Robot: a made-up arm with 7 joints.
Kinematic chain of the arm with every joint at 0, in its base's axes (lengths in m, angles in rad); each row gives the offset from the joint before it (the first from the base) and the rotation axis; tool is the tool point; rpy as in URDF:
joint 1: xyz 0 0 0.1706 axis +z
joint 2: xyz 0 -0.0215 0.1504 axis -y
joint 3: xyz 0 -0.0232 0.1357 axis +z
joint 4: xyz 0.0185 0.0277 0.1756 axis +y
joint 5: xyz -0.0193 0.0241 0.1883 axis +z
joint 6: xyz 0 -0.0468 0.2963 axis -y
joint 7: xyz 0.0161 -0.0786 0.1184 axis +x
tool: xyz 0 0 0 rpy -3.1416 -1.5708 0
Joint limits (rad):
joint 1: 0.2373..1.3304
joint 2: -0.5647..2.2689
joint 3: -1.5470..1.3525
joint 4: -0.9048..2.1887
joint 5: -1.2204..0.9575
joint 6: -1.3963..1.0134
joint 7: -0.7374..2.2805
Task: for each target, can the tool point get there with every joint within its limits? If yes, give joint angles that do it. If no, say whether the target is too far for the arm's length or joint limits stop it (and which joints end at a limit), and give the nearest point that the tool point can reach.
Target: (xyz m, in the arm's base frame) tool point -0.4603 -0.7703 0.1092
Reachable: yes | joints 0.8003 1.9131 -0.6275 0.2828 -0.1621 -0.0621 -0.1930
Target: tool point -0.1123 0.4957 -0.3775
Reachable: no: joint limits stop it (at a limit: joint 1, joint 2, joint 4) | nearest point -0.2418 0.2928 -0.3105 | short by 0.250 m
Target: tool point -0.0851 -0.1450 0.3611
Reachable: no: joint limits stop it (at a limit: joint 1, joint 2, joint 4, joint 6) | nearest point -0.1784 -0.0863 0.5877 | short by 0.252 m
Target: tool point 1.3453 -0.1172 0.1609
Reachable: no: too far | nearest point 0.7698 -0.0621 0.3667 | short by 0.614 m
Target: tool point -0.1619 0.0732 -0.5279
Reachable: no: joint limits stop it (at a limit: joint 1, joint 2, joint 5) | nearest point -0.1689 0.0549 -0.4608 | short by 0.070 m
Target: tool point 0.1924 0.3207 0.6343
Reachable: yes | joints 0.6546 0.6577 0.4795 1.9028 0.1719 -0.9212 1.4510
